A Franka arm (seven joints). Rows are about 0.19 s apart.
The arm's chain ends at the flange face. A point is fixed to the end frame.
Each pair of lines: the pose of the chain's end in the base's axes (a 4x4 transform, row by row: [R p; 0 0 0 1], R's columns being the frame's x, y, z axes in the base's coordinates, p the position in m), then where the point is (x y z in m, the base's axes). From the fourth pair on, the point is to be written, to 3 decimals.
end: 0.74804, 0.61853, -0.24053, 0.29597; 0.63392, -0.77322, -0.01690, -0.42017; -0.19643, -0.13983, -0.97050, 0.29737; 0, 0, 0, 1
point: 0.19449 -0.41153 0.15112
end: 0.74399, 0.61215, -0.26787, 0.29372; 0.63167, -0.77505, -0.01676, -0.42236; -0.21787, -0.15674, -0.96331, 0.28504; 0, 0, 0, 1
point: 0.18818 -0.41351 0.14170
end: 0.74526, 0.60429, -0.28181, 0.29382; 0.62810, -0.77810, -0.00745, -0.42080; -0.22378, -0.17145, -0.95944, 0.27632; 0, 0, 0, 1
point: 0.18630 -0.41010 0.13459
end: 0.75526, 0.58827, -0.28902, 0.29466; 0.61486, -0.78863, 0.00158, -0.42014; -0.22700, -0.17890, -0.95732, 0.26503; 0, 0, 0, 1
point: 0.186 -0.407 0.124
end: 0.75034, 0.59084, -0.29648, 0.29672; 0.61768, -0.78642, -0.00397, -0.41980; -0.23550, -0.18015, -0.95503, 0.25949; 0, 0, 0, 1
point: 0.187 -0.408 0.119
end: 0.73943, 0.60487, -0.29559, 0.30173; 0.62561, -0.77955, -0.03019, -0.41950; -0.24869, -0.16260, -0.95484, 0.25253; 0, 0, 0, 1
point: 0.192 -0.412 0.112
